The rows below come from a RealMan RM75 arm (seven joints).
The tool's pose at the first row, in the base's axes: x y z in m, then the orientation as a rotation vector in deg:
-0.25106 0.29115 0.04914 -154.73 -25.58 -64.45
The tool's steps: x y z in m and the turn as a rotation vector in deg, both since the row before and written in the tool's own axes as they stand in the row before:
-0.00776 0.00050 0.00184 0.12 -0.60 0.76
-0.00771 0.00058 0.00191 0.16 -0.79 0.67
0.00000 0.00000 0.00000 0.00 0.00 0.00
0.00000 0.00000 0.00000 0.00 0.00 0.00
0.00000 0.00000 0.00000 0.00 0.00 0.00
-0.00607 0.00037 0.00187 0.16 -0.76 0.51
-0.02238 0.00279 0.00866 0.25 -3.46 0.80
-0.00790 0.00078 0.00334 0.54 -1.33 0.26
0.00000 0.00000 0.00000 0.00 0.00 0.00
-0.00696 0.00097 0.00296 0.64 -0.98 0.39
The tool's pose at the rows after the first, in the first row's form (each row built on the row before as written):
-0.25486 0.28961 0.04228 -154.97 -24.66 -63.41
-0.25866 0.28810 0.03545 -155.30 -23.92 -62.12
-0.25866 0.28810 0.03545 -155.30 -23.92 -62.12
-0.25866 0.28810 0.03545 -155.30 -23.92 -62.12
-0.25866 0.28810 0.03545 -155.30 -23.92 -62.12
-0.26154 0.28714 0.02986 -155.61 -23.40 -60.91
-0.27091 0.28284 0.00801 -157.47 -22.93 -56.01
-0.27459 0.28154 0.00033 -157.75 -22.98 -53.92
-0.27459 0.28154 0.00033 -157.75 -22.98 -53.92
-0.27789 0.28014 -0.00640 -157.71 -22.82 -52.23

